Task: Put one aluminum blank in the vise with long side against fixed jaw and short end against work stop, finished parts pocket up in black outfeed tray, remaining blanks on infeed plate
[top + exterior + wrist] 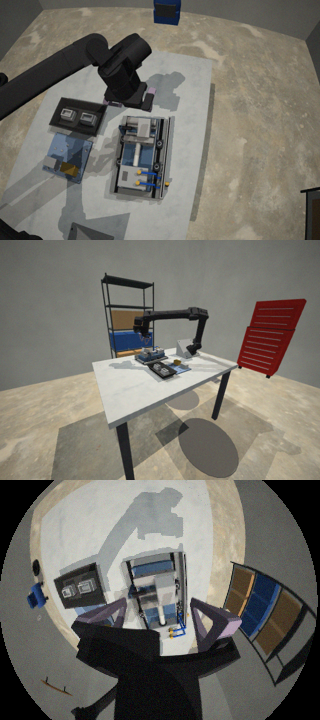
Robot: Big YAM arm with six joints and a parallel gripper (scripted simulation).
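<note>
Right now the gray aluminum blank is 30 mm behind my hand, 20 mm to the right of it and 90 mm below it. The rest, counted from my hand: blue vise 100 mm behind, 10 mm to the right, 160 mm below; pale rod 120 mm behind, 10 mm to the right, 120 mm below; brass blank 190 mm behind, 260 mm to the left, 170 mm below.
</note>
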